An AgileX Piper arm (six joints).
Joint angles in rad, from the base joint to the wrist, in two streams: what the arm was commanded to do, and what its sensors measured. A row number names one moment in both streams.
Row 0, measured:
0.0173 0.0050 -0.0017 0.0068 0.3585 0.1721
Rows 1 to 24, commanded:
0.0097 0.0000 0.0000 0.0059 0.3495 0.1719
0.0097 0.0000 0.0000 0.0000 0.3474 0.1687
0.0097 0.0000 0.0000 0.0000 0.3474 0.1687
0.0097 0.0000 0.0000 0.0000 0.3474 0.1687
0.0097 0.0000 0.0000 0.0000 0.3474 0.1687
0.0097 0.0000 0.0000 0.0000 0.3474 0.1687
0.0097 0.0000 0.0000 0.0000 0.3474 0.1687
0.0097 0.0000 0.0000 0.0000 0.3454 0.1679
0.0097 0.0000 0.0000 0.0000 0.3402 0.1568
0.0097 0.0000 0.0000 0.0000 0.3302 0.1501
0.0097 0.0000 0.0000 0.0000 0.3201 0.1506
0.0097 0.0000 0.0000 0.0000 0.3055 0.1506
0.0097 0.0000 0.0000 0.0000 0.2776 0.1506
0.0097 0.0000 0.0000 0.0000 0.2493 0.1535
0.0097 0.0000 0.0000 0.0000 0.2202 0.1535
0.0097 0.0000 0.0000 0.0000 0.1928 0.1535
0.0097 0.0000 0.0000 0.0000 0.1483 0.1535
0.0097 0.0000 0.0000 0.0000 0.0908 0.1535
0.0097 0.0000 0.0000 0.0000 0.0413 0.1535
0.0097 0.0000 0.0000 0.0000 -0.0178 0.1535
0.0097 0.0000 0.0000 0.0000 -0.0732 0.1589
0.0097 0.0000 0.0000 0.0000 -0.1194 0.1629
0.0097 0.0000 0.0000 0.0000 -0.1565 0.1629
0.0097 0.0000 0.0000 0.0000 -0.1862 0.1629
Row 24, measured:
0.0173 0.0050 -0.0017 0.0000 -0.0117 0.1629
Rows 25 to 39, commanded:
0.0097 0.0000 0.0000 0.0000 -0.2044 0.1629
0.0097 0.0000 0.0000 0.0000 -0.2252 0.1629
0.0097 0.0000 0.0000 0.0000 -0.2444 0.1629
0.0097 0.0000 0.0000 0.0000 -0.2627 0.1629
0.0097 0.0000 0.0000 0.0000 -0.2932 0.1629
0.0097 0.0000 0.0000 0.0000 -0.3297 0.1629
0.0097 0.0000 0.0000 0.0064 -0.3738 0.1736
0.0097 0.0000 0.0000 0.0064 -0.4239 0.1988
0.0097 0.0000 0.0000 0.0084 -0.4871 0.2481
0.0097 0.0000 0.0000 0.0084 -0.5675 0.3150
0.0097 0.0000 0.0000 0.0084 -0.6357 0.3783
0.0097 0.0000 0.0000 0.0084 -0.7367 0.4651
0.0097 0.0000 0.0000 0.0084 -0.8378 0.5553
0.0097 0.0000 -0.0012 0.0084 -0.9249 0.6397
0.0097 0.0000 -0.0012 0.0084 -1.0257 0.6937
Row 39, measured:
0.0173 0.0033 -0.0017 0.0068 -0.6558 0.4182
